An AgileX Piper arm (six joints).
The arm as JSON. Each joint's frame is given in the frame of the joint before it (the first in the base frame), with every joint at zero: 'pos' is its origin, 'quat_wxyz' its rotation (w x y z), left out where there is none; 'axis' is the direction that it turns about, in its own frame. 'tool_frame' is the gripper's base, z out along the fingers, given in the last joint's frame.
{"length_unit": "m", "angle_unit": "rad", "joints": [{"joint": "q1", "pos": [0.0, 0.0, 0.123], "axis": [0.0, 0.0, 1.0]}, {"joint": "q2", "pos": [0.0, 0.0, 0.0], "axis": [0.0, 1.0, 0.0]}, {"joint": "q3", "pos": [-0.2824, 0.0, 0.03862], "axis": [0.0, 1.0, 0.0]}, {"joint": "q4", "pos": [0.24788, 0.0, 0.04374], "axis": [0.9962, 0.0, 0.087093]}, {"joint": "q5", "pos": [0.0, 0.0, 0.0], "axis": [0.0, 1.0, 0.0]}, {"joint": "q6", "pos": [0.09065, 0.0, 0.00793], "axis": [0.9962, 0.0, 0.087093]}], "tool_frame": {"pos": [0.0, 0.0, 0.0], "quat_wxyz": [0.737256, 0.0, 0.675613, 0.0]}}
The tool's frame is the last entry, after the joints.
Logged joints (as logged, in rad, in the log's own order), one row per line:
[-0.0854 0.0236 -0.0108 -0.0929 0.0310 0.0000]
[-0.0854 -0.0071 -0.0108 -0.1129 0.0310 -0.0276]
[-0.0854 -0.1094 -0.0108 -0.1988 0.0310 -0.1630]
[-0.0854 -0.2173 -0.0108 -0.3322 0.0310 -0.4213]
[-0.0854 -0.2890 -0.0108 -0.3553 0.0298 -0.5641]
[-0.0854 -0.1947 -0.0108 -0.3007 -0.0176 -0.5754]
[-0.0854 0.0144 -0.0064 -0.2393 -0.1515 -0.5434]
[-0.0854 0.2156 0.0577 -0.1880 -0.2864 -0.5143]
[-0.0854 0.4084 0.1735 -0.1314 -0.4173 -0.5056]
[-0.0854 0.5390 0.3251 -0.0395 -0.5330 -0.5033]
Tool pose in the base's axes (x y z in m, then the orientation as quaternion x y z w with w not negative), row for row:
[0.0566 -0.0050 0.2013 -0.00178 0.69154 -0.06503 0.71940]
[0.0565 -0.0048 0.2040 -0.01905 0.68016 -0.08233 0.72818]
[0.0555 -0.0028 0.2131 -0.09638 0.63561 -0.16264 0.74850]
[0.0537 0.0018 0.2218 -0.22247 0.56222 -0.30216 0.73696]
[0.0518 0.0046 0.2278 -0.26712 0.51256 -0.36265 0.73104]
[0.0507 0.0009 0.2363 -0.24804 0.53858 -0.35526 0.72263]
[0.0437 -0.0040 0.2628 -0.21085 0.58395 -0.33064 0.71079]
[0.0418 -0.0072 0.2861 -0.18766 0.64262 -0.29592 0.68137]
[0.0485 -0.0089 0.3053 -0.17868 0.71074 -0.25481 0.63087]
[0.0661 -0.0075 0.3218 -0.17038 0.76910 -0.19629 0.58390]
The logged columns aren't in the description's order. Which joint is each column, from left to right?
Columns, left to right: q1, q5, q2, q4, q3, q6.
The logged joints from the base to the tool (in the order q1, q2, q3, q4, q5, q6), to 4 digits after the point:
[-0.0854 -0.0108 0.0310 -0.0929 0.0236 0.0000]
[-0.0854 -0.0108 0.0310 -0.1129 -0.0071 -0.0276]
[-0.0854 -0.0108 0.0310 -0.1988 -0.1094 -0.1630]
[-0.0854 -0.0108 0.0310 -0.3322 -0.2173 -0.4213]
[-0.0854 -0.0108 0.0298 -0.3553 -0.2890 -0.5641]
[-0.0854 -0.0108 -0.0176 -0.3007 -0.1947 -0.5754]
[-0.0854 -0.0064 -0.1515 -0.2393 0.0144 -0.5434]
[-0.0854 0.0577 -0.2864 -0.1880 0.2156 -0.5143]
[-0.0854 0.1735 -0.4173 -0.1314 0.4084 -0.5056]
[-0.0854 0.3251 -0.5330 -0.0395 0.5390 -0.5033]

